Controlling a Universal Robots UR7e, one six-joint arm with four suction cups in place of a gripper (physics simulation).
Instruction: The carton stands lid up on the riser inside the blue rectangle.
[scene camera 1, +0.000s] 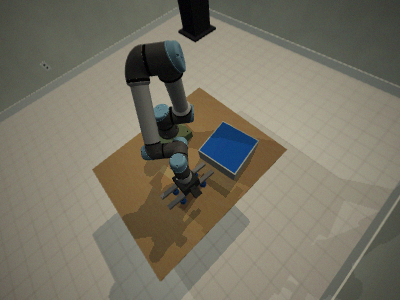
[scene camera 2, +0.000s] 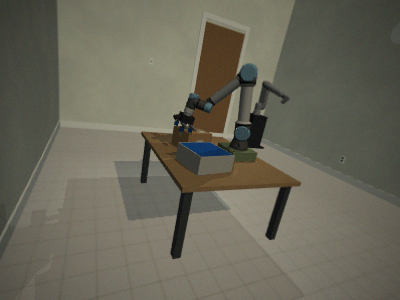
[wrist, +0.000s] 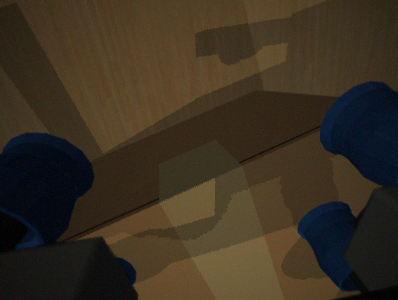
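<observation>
The brown carton (scene camera 2: 200, 137) (wrist: 224, 258) stands on the wooden table (scene camera 1: 129, 180) (scene camera 2: 245, 177), behind the riser, with its taped lid up. My suction gripper (scene camera 1: 187, 190) (scene camera 2: 183, 127) (wrist: 199, 200) sits on the carton's lid near one end. In the wrist view the two near cups rest on the lid, and the two far cups hang past its edge. The riser (scene camera 2: 209, 166) is a grey box whose top is the blue rectangle (scene camera 1: 227, 146) (scene camera 2: 205, 149); nothing stands on it. In scene camera 1 the gripper hides the carton.
The arm's green base plate (scene camera 2: 245, 155) is fixed to the table beside the riser. A black pedestal (scene camera 1: 195, 19) (scene camera 2: 258, 129) with a second small arm stands on the floor behind the table. A brown door is in the back wall.
</observation>
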